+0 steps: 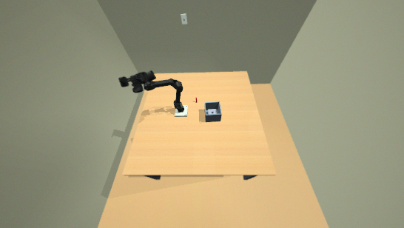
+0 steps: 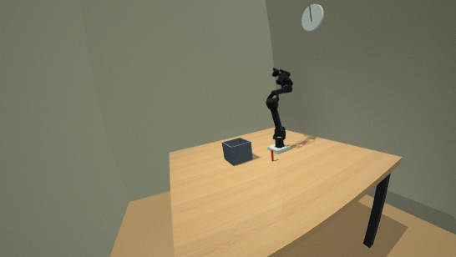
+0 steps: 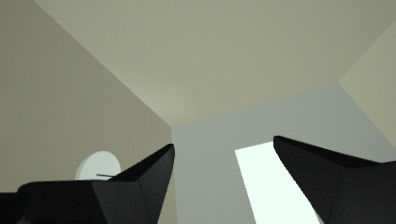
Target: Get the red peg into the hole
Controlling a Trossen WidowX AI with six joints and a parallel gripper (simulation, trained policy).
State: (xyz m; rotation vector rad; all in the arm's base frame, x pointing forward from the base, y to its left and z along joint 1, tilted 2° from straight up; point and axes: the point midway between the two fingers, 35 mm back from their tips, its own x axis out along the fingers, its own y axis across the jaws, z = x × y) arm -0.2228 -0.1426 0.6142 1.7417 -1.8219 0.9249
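My gripper tip is 620 mm above the red peg, 410 mm short of it and 290 mm to the right of it. Also, from my gripper tip: pale plate: 620 mm below, 560 mm ahead, 90 mm to the left.
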